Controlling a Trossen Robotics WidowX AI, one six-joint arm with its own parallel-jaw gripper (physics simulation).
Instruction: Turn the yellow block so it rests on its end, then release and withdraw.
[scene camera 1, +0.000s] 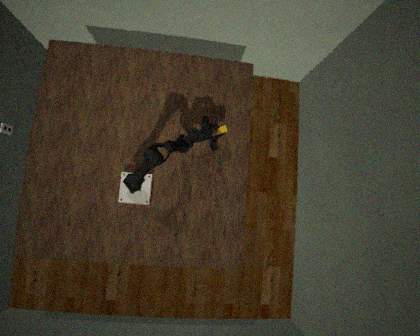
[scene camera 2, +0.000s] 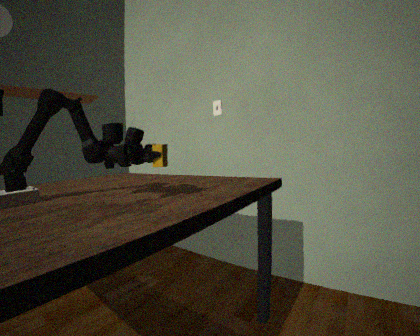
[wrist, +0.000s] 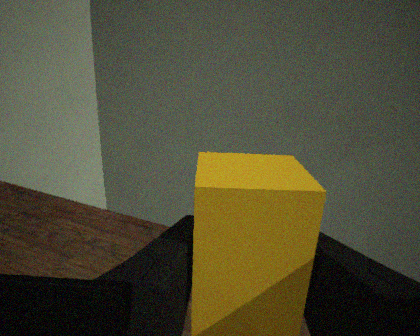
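Observation:
The yellow block (scene camera 1: 222, 129) (scene camera 2: 159, 155) (wrist: 255, 240) is held upright, its long side about vertical, in the air above the table. My gripper (scene camera 1: 218, 131) (scene camera 2: 156, 156) (wrist: 241, 229) is shut on it, one dark finger at each side in the wrist view, and points roughly level outward from the arm. In scene camera 2 a gap shows between the block's lower end and the table top. The block's lower end is cut off in the wrist view.
The brown wooden table (scene camera 1: 90, 215) (scene camera 2: 100, 225) (wrist: 45, 235) lies below the arm. Its right edge is a little beyond the block in scene camera 1. The arm's white base plate (scene camera 1: 143, 197) (scene camera 2: 20, 196) is on the table. Walls stand behind.

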